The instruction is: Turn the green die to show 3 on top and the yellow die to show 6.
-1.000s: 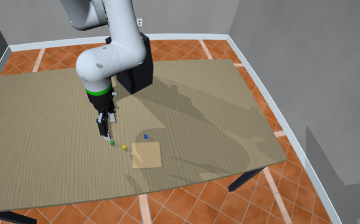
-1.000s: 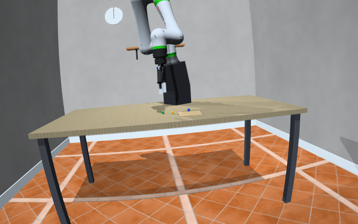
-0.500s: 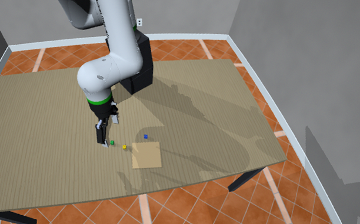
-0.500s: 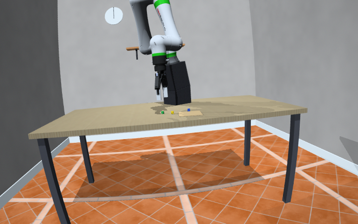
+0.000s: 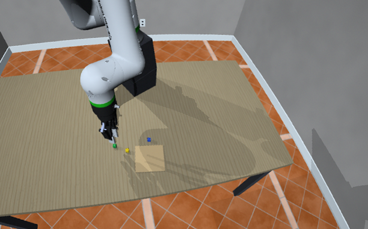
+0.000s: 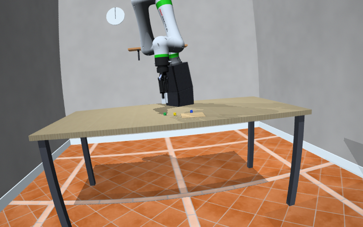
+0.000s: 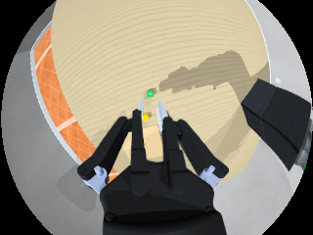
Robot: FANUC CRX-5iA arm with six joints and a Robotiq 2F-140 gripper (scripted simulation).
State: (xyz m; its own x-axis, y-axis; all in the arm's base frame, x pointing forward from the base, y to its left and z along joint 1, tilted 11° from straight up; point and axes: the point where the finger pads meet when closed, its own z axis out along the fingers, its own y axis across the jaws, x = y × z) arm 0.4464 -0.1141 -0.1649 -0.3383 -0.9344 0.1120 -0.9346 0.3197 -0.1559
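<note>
The green die lies 1 cm to the right of my hand and 10 cm below it. The rest, counted from my hand: tan mat 7 cm ahead, 16 cm to the left, 11 cm below; then blue die 3 cm behind, 17 cm to the left, 10 cm below; then yellow die 3 cm ahead, 6 cm to the left, 10 cm below.
</note>
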